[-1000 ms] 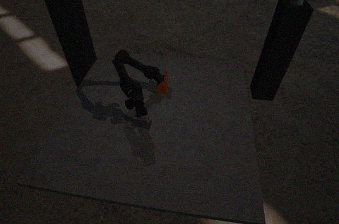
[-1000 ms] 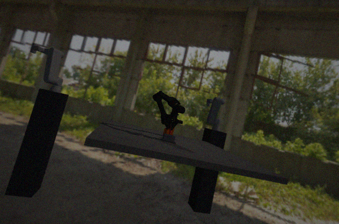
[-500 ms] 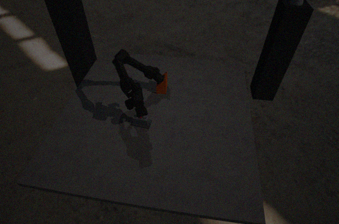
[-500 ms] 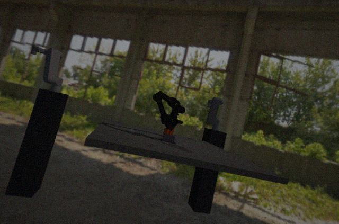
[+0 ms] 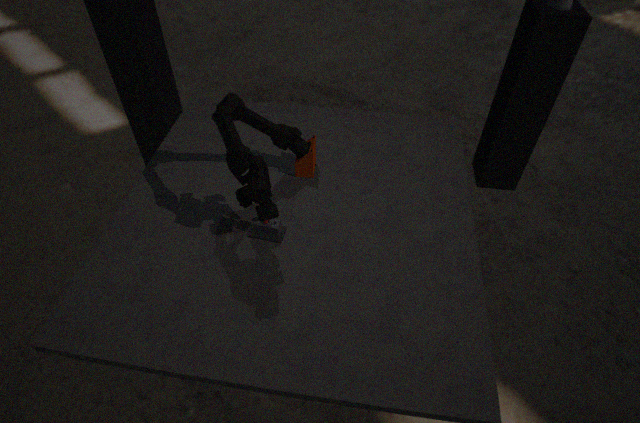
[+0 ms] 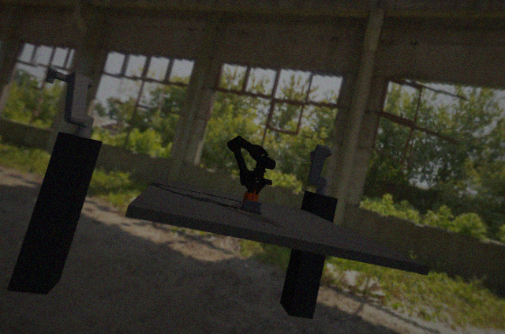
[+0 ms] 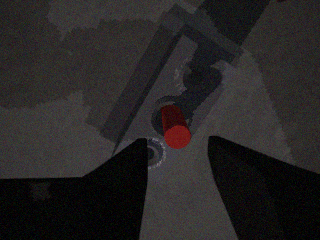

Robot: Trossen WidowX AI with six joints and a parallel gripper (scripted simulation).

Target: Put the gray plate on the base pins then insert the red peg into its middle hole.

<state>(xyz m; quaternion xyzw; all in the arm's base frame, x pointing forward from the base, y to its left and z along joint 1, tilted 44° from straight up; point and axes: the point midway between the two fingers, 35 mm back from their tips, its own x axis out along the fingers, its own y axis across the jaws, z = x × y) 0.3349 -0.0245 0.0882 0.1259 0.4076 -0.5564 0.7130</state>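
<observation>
My gripper tip is now 5 cm above the red peg. The rest, counted from my gripper tip: gray plate: 5 cm below; base: 9 cm below.
</observation>
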